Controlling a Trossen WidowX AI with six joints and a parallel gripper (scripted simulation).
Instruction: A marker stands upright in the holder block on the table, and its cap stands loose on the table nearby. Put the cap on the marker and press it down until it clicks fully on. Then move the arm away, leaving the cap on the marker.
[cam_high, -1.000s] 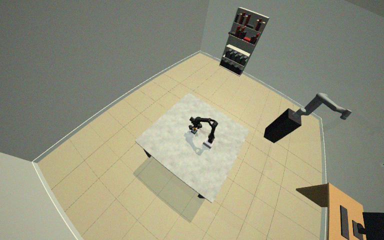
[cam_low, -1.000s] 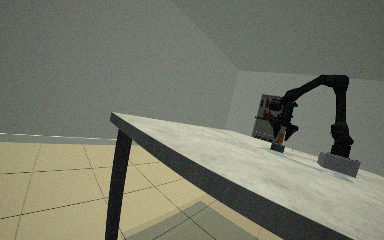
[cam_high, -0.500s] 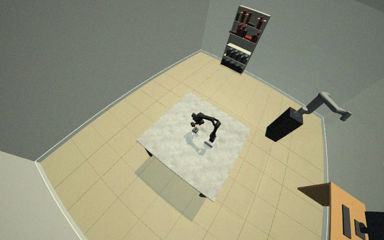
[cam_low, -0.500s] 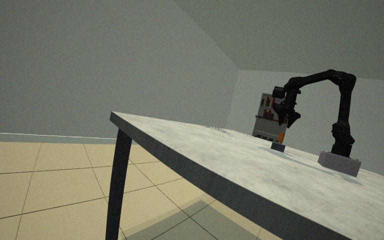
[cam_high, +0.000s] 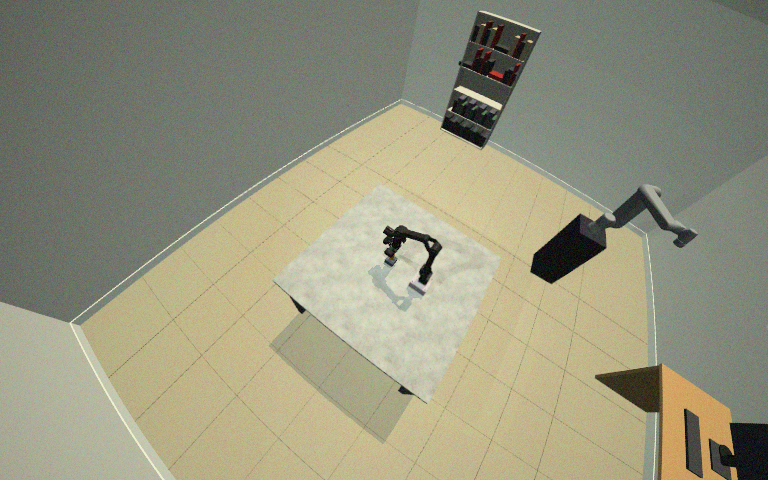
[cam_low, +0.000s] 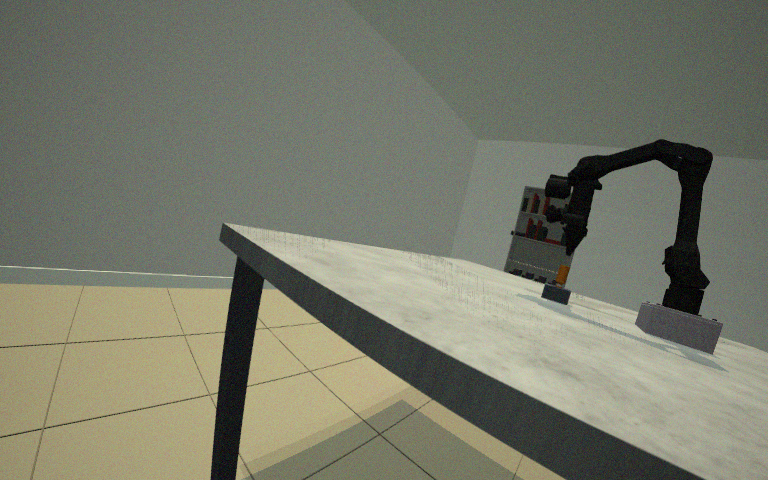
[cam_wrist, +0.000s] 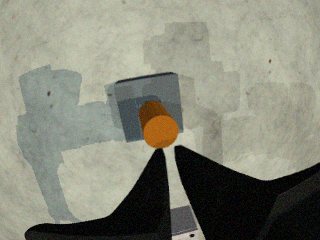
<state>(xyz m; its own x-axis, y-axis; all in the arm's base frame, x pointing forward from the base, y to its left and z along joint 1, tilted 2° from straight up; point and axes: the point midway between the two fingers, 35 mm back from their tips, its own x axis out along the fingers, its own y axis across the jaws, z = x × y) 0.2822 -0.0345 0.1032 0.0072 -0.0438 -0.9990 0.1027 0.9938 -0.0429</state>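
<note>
My gripper tip is 5 cm above the orange cap. Also, from my gripper tip: holder block: 11 cm below.
</note>
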